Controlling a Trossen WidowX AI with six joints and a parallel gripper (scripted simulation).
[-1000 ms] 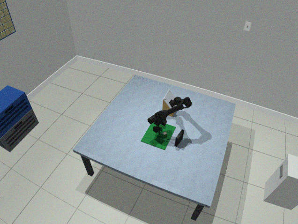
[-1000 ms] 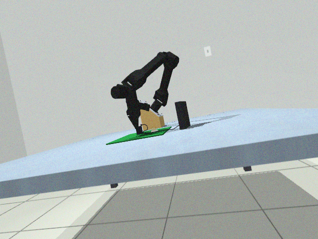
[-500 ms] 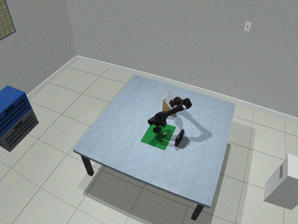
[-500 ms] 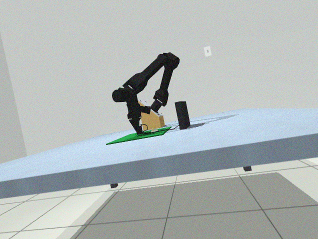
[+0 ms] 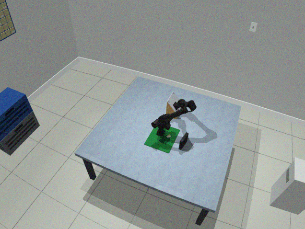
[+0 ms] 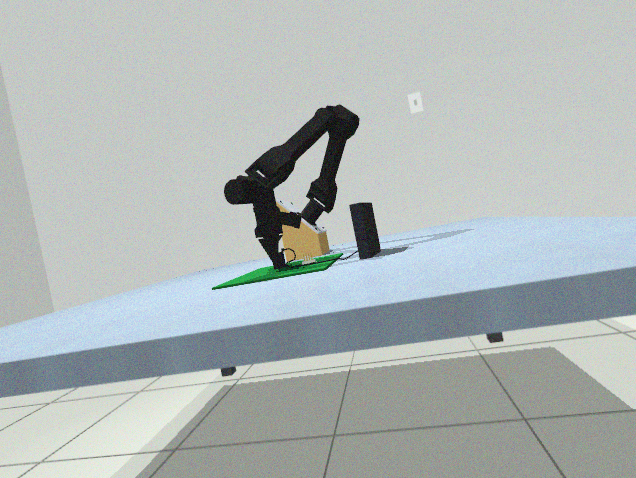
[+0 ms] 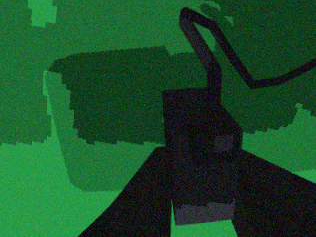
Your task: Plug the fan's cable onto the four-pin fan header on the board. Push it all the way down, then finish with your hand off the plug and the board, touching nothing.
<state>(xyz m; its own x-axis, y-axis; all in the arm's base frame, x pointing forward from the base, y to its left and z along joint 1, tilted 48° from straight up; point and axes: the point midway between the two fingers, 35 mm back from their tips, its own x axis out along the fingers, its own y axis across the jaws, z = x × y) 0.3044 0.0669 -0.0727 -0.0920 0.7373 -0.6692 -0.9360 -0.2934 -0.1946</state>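
My gripper tip is 3 cm to the right of the green board, 3 cm above it and 2 cm short of it. From my gripper tip the other things lie so: black fan: 23 cm to the left, 4 cm above, 2 cm ahead; then black fan plug: 1 cm to the left, 1 cm above; then white four-pin header: 8 cm to the left, 2 cm below, 1 cm behind.
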